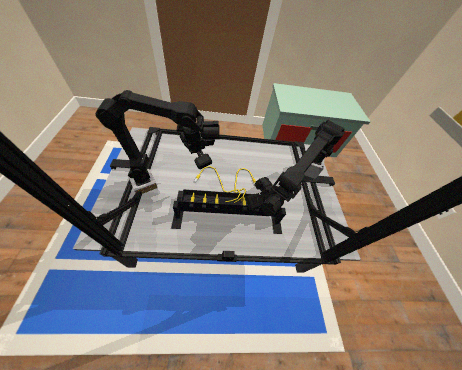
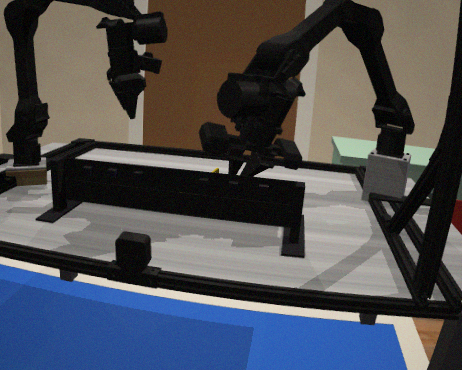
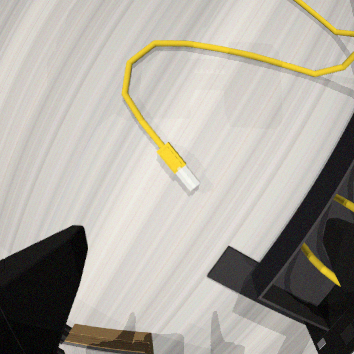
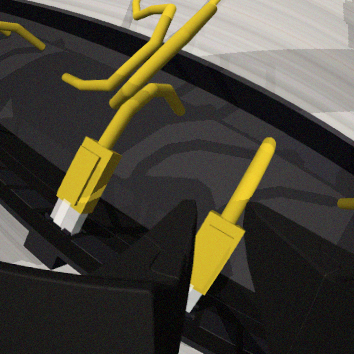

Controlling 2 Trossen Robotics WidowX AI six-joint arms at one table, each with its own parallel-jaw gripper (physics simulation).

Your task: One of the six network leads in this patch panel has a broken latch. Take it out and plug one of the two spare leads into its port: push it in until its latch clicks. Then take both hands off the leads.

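Places are measured from the left arm's base along level axes (x ahead, y left, z up), in metres.
Where they show: left gripper, fingertip midpoint: (image 2: 129,114) (image 3: 209,236); right gripper, fingertip midpoint: (image 4: 219,212); left arm's base at its link origin: (image 1: 141,179) (image 2: 26,162); right arm's base at its link origin: (image 1: 315,159) (image 2: 390,154).
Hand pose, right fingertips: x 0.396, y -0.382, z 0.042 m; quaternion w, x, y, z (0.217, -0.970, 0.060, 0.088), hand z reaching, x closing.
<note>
Things, the pixels of their top centre, and the offset from my right fingertips. "*": a spot on its surface instead.
- black patch panel at its top centre: (image 2: 175,165) (image 1: 231,200) 0.102 m back, 0.047 m left, 0.023 m up
- neighbouring plugged lead at its top centre: (image 4: 64,198) (image 1: 244,204) 0.055 m back, 0.006 m left, 0.009 m up
- second spare lead's end at a spot on its surface: (image 1: 254,180) * 0.120 m ahead, 0.136 m left, 0.074 m down
The black patch panel (image 1: 211,208) (image 2: 193,198) (image 3: 309,218) stands across the middle of the table with yellow leads plugged in. My right gripper (image 1: 256,201) (image 2: 251,168) (image 4: 219,212) is low at the panel's right part and shut on the yellow plug of one lead (image 4: 215,251), whose white tip points at its port. A neighbouring plugged lead (image 4: 86,179) (image 1: 244,201) sits beside it. My left gripper (image 1: 203,161) (image 2: 131,104) is open and empty, high above a spare lead (image 1: 196,178) (image 3: 177,166) that lies flat on the table behind the panel.
A second spare lead's end (image 1: 254,180) lies behind the panel near the right arm. A brown block (image 1: 146,188) (image 3: 109,338) lies at the left arm's base. A black frame (image 1: 174,255) rims the table. A teal cabinet (image 1: 314,106) stands at the back right.
</note>
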